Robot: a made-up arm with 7 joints.
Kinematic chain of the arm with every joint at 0, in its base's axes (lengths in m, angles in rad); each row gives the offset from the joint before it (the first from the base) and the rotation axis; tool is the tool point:
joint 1: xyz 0 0 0.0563 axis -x
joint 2: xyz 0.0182 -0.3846 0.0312 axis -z
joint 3: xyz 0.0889 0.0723 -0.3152 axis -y
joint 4: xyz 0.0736 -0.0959 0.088 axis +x
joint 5: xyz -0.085 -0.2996 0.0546 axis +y
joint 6: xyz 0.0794 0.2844 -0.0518 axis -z
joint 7: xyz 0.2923 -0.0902 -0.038 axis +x
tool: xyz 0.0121 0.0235 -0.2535
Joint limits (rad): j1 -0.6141..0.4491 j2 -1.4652..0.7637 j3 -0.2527..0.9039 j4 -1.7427..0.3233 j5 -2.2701..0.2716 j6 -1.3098..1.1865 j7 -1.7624..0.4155
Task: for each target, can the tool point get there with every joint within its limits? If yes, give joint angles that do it. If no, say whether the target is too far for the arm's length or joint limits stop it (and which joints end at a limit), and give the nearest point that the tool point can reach.
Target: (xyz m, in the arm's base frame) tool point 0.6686 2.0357 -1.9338
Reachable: no: too far | nearest point 0.2271 0.2950 -0.5271 | short by 2.281 m
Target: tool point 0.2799 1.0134 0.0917
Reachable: no: joint limits stop it (at a limit: joint 1, joint 3, joint 4) | nearest point 0.1509 0.4029 -0.0977 | short by 0.652 m
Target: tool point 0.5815 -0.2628 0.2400
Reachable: yes | joints 0.3520 -0.1165 0.1107 0.1133 -0.7263 -0.9529 -1.0854
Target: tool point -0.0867 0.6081 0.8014
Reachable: no: joint limits stop it (at a limit: joint 1, joint 2, joint 3) | nearest point -0.0165 0.1200 0.3991 | short by 0.636 m
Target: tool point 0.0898 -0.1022 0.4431
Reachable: yes | joints 0.1423 -0.4173 0.0257 -0.5020 -1.6168 -0.6759 -1.5368
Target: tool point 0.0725 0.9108 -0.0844
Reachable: no: joint limits stop it (at a limit: joint 1, joint 3, joint 4) | nearest point 0.0499 0.4300 -0.1597 | short by 0.487 m
